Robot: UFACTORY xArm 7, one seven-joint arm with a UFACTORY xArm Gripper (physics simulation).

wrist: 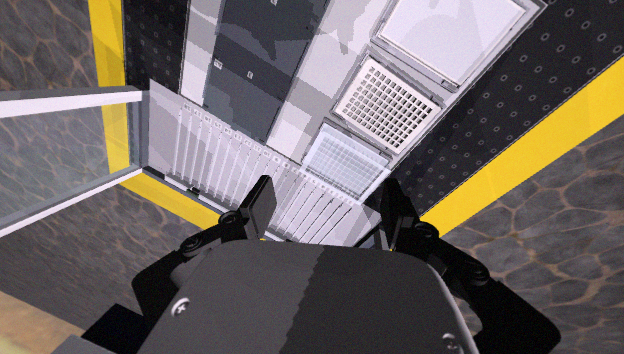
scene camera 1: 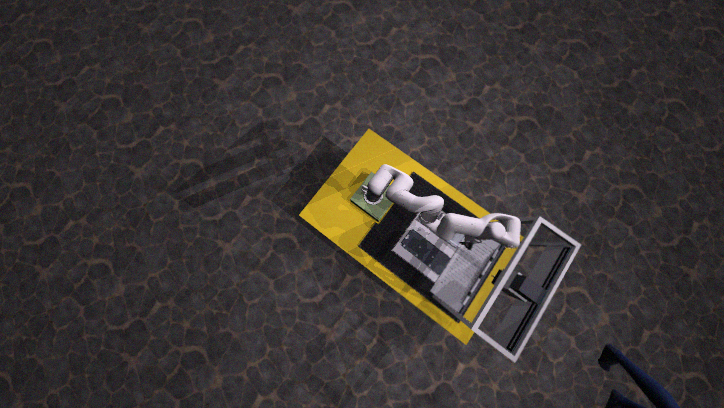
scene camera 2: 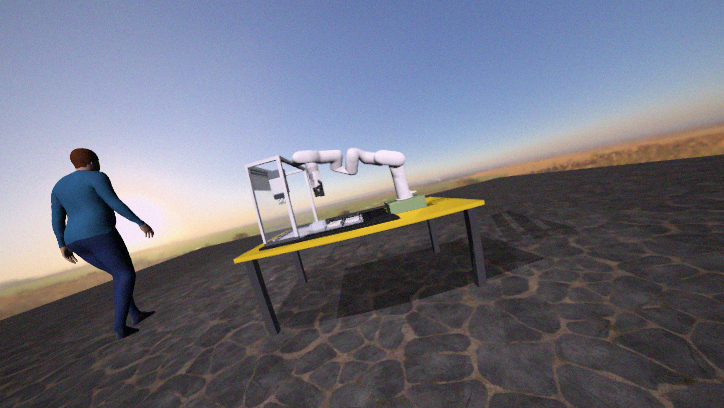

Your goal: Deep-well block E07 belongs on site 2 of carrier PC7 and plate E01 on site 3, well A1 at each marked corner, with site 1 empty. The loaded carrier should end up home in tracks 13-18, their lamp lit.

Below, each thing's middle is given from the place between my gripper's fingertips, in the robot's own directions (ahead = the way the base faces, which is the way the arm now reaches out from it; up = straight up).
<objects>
The clear well plate (wrist: 335,160) is 5 cm ahead of my hand, 3 cm to the left of it and 18 cm below it. The rest, counted from my hand: grey carrier (wrist: 256,58): 7 cm behind, 17 cm to the right, 19 cm below.
</objects>
